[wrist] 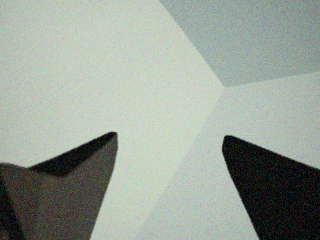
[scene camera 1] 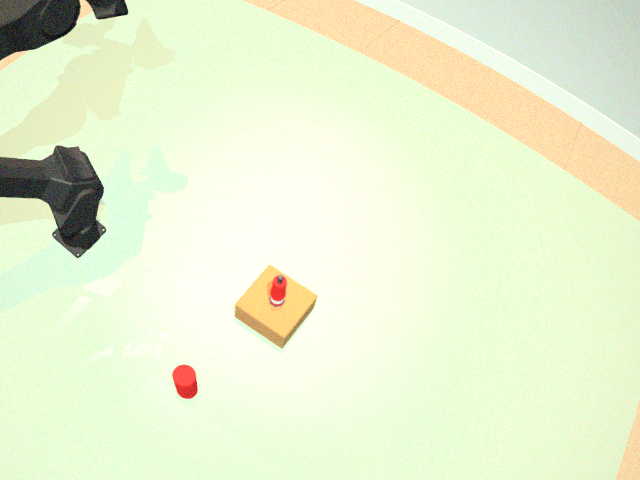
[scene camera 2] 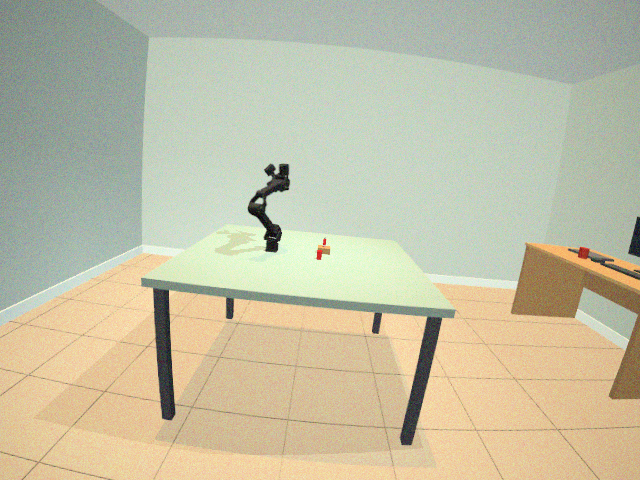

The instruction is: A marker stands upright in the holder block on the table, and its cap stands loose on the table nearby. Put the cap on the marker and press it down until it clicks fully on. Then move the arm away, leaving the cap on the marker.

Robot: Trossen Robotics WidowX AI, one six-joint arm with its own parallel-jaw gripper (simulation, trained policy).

I see my gripper (wrist: pixel 171 141) and a tan holder block (scene camera 1: pixel 259 327).
